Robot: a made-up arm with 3 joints. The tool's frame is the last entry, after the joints.
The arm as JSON. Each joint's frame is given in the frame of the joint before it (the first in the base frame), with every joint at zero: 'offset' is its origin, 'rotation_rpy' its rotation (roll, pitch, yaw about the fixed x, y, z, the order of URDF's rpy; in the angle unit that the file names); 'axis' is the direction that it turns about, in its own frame. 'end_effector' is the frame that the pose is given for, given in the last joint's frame.
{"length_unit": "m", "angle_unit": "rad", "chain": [
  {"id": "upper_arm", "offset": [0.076, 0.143, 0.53], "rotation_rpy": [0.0, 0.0, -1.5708], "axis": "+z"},
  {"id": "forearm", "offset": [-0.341, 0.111, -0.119], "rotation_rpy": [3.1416, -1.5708, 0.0], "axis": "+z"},
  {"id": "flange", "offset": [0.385, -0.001, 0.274], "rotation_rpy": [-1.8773, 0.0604, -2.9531], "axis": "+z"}
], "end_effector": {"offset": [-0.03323, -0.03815, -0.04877], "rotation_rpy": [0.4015, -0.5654, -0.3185]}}
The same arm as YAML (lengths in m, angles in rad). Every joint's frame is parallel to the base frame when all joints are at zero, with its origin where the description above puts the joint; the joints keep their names.
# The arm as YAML. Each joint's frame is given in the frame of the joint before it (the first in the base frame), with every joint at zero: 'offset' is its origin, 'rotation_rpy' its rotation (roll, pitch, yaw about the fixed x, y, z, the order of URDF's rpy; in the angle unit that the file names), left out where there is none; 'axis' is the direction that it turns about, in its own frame. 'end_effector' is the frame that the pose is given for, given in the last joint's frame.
length_unit: m
angle_unit: rad
chain:
  - id: upper_arm
    offset: [0.076, 0.143, 0.53]
    axis: "+z"
  - id: forearm
    offset: [0.111, 0.341, -0.119]
    axis: "-y"
  - id: flange
    offset: [0.001, -0.274, 0.385]
    axis: [0.933096, 0.301199, 0.196499]
end_effector:
  offset: [-0.04, -0.053, 0.023]
  rotation_rpy: [-0.0312, 0.7491, -0.0572]

